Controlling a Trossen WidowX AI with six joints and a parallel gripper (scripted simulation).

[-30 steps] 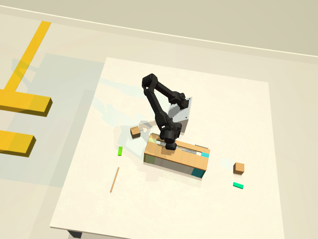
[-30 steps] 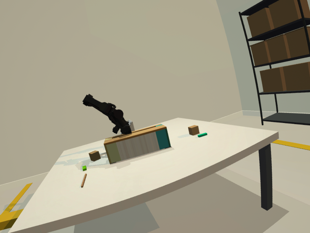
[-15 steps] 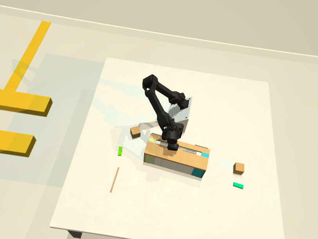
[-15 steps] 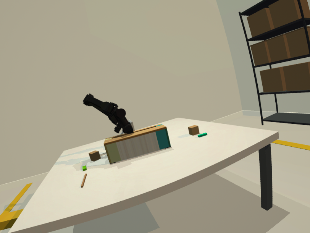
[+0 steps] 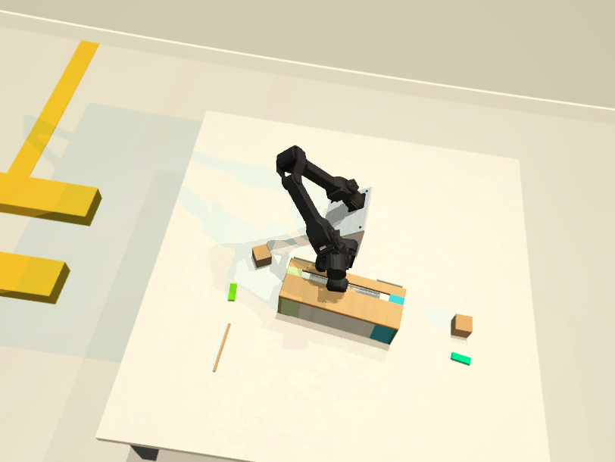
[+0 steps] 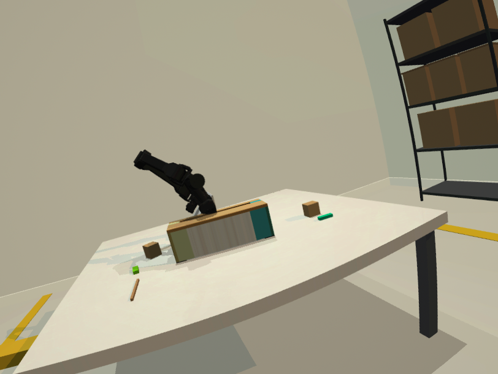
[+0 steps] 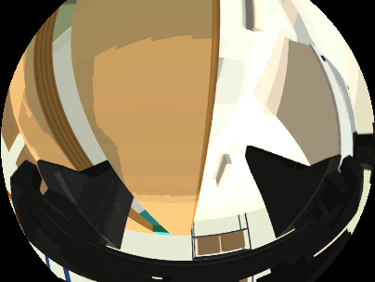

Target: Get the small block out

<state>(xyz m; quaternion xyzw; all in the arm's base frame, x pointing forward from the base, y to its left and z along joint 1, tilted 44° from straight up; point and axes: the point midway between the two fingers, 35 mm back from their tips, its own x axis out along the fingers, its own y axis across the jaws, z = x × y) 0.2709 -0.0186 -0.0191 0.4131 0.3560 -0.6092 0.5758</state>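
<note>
The tan block is 60 mm ahead of my gripper tip and 20 mm to the left of it. The rest, counted from my gripper tip: thin wooden stick 350 mm to the right, 280 mm ahead, 80 mm below; box 40 mm ahead, 20 mm below.
</note>
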